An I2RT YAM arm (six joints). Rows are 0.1 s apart.
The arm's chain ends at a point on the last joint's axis. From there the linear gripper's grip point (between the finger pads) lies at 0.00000 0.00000 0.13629 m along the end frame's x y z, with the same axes.
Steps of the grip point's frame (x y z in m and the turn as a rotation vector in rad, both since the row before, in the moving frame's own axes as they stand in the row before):
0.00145, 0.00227, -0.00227, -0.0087, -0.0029, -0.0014
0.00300, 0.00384, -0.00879, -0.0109, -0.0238, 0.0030
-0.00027, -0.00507, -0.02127, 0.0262, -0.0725, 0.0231
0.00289, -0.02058, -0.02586, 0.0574, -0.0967, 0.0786
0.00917, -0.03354, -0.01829, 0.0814, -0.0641, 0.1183
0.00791, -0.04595, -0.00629, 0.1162, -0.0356, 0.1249
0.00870, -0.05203, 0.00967, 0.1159, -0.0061, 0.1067
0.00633, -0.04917, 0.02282, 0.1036, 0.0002, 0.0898
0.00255, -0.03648, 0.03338, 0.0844, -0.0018, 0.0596
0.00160, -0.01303, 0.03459, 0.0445, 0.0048, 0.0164
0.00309, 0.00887, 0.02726, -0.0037, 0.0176, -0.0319
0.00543, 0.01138, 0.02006, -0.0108, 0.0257, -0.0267
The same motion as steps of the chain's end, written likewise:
0.00184, 0.00108, -0.00226, -0.0087, -0.0029, -0.0014
0.00625, 0.00236, -0.00874, -0.0109, -0.0238, 0.0030
0.00956, -0.00139, -0.02087, 0.0262, -0.0725, 0.0231
0.01572, -0.01226, -0.02500, 0.0574, -0.0967, 0.0786
0.01722, -0.02198, -0.01756, 0.0814, -0.0641, 0.1183
0.01175, -0.02989, -0.00529, 0.1162, -0.0356, 0.1249
0.00869, -0.03626, 0.01059, 0.1159, -0.0061, 0.1067
0.00567, -0.03510, 0.02355, 0.1036, 0.0002, 0.0898
0.00245, -0.02499, 0.03387, 0.0844, -0.0018, 0.0596
0.00090, -0.00697, 0.03473, 0.0445, 0.0048, 0.0164
0.00068, 0.00840, 0.02728, -0.0037, 0.0176, -0.0319
0.00191, 0.00996, 0.02011, -0.0108, 0.0257, -0.0267

